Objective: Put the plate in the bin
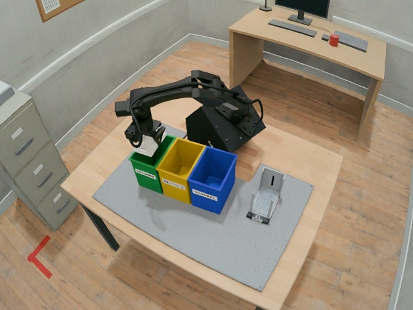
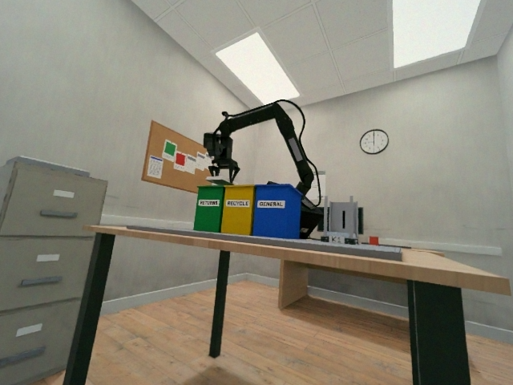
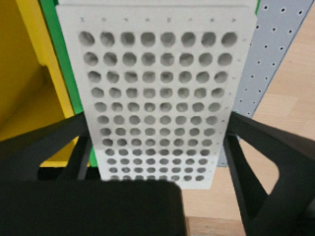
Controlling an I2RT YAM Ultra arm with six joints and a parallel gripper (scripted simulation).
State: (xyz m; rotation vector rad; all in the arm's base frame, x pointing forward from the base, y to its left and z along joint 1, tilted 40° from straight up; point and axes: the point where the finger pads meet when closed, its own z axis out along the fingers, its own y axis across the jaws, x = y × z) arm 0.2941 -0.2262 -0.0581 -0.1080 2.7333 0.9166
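Now: hand 10 mm to the right of the green returns bin and 130 mm above it. Also, from my hand: blue general bin (40 mm behind, 270 mm to the left, 130 mm below); then yellow recycle bin (20 mm behind, 140 mm to the left, 130 mm below); then 96-well plate (right at my hand).
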